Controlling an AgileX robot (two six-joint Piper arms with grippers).
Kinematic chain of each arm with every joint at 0, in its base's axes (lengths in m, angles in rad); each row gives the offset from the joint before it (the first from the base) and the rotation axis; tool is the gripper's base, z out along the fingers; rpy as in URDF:
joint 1: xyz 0 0 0.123 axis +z
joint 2: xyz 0 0 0 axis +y
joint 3: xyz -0.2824 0 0.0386 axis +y
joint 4: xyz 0.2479 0 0.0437 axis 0.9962 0 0.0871
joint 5: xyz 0 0 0 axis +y
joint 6: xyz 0.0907 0 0.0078 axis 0.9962 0 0.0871
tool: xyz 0 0 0 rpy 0 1.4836 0
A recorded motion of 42 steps. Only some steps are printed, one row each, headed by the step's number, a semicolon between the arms.
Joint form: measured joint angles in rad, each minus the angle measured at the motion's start. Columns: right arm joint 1, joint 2, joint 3, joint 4, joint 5, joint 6; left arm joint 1, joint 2, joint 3, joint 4, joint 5, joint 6.
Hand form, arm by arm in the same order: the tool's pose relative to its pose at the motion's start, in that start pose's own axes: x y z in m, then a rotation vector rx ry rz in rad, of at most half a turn. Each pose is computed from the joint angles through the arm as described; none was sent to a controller.
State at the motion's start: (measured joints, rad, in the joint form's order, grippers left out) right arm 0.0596 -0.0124 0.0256 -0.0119 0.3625 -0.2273; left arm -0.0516 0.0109 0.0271 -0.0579 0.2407 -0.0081
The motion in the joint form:
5: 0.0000 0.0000 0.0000 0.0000 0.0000 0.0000; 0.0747 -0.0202 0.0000 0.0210 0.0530 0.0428
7: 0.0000 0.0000 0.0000 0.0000 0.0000 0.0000; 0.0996 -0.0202 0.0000 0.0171 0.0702 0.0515
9: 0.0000 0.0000 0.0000 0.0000 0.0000 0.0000; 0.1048 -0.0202 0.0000 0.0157 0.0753 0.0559
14: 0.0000 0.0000 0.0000 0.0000 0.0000 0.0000; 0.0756 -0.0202 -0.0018 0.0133 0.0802 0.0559
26: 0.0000 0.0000 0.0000 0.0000 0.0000 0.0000; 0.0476 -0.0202 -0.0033 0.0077 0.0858 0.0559
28: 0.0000 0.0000 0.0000 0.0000 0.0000 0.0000; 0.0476 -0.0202 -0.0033 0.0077 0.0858 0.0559
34: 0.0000 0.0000 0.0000 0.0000 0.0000 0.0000; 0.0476 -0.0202 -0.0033 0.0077 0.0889 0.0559
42: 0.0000 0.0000 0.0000 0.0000 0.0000 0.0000; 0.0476 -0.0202 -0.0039 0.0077 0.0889 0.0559
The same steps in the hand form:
5: 0.0000 0.0000 0.0000 0.0000 0.0000 0.0000; 0.0037 0.0046 -0.0016 -0.0772 0.0303 0.0479
7: 0.0000 0.0000 0.0000 0.0000 0.0000 0.0000; 0.0052 0.0058 -0.0017 -0.1001 0.0469 0.0468
9: 0.0000 0.0000 0.0000 0.0000 0.0000 0.0000; 0.0056 0.0061 -0.0018 -0.1045 0.0519 0.0485
14: 0.0000 0.0000 0.0000 0.0000 0.0000 0.0000; 0.0056 0.0044 -0.0018 -0.0752 0.0558 0.0524
26: 0.0000 0.0000 0.0000 0.0000 0.0000 0.0000; 0.0057 0.0027 -0.0019 -0.0461 0.0607 0.0531
28: 0.0000 0.0000 0.0000 0.0000 0.0000 0.0000; 0.0057 0.0027 -0.0019 -0.0461 0.0607 0.0531
34: 0.0000 0.0000 0.0000 0.0000 0.0000 0.0000; 0.0060 0.0027 -0.0019 -0.0460 0.0638 0.0531
42: 0.0000 0.0000 0.0000 0.0000 0.0000 0.0000; 0.0058 0.0027 -0.0019 -0.0460 0.0632 0.0531

